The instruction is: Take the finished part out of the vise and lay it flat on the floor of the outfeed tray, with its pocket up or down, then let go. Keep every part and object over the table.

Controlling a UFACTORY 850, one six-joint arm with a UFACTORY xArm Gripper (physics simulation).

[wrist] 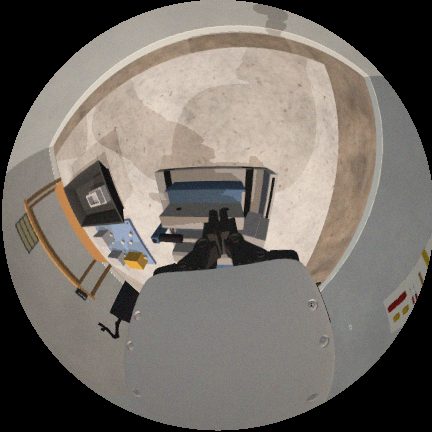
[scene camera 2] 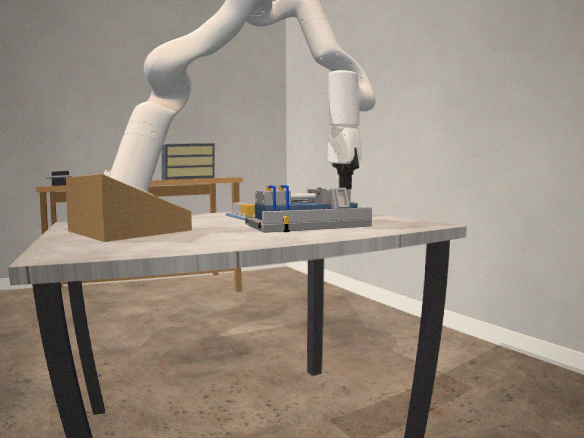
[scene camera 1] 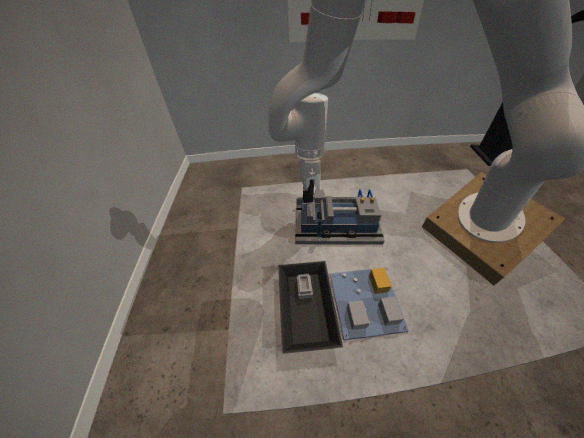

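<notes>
The grey part with a pocket (scene camera 2: 341, 198) (wrist: 256, 226) leans tilted at the jaw end of the vise (scene camera 1: 370, 212) (scene camera 2: 295, 205) (wrist: 205, 197); its pocket faces scene camera 2. My gripper (scene camera 1: 307, 200) (scene camera 2: 346, 189) (wrist: 220, 219) points down over the jaws, shut with nothing between its fingers. The part is to the right of the fingertips in the wrist view, apart from them. In scene camera 1 the gripper and jaws hide most of it. The dark outfeed tray (scene camera 1: 286, 320) (wrist: 102, 218) holds another pocketed grey part (scene camera 1: 304, 286) (wrist: 96, 197), lying flat near one end.
A blue plate (scene camera 1: 370, 300) (wrist: 137, 237) beside the tray bears two grey blocks (scene camera 1: 358, 314) (scene camera 1: 392, 310), a yellow block (scene camera 1: 380, 280) (wrist: 135, 260) and small white pegs. Blue hooks (scene camera 1: 369, 194) (scene camera 2: 285, 197) stand up at the vise's other end. The wooden arm base (scene camera 1: 450, 240) (scene camera 2: 100, 210) is beyond that end.
</notes>
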